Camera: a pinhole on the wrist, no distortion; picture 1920 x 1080 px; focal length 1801.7 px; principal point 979.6 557.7 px. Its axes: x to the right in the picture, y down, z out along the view. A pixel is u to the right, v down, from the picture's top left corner.
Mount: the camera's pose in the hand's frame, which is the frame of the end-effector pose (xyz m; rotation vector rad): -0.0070 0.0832 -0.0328 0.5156 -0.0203 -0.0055
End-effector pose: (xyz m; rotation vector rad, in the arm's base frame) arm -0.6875 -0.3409 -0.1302 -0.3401 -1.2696 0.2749
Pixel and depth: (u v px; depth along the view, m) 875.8 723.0 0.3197
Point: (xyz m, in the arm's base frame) -0.9450 -0.3728 -0.0721
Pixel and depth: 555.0 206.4 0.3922
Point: -0.9732 -0.5175 -0.0858
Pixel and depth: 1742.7 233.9 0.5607
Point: -1.0168 -0.4771 0.2807
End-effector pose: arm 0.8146 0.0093 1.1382 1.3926 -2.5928 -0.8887
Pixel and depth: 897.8 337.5 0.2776
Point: 0.8303 0.0816 0.9412
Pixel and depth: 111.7 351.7 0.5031
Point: 1.0068 0.2926 0.7724
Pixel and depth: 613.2 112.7 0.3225
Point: 0.9027 0.1049 0.9075
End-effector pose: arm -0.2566 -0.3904 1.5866 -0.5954 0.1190 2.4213
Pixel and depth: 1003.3 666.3 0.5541
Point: -0.3321 -0.1632 2.0175
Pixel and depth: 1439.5 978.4 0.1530
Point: -0.3459 -0.3778 1.6774
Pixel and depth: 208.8 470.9 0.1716
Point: -0.2364 -0.4063 1.7237
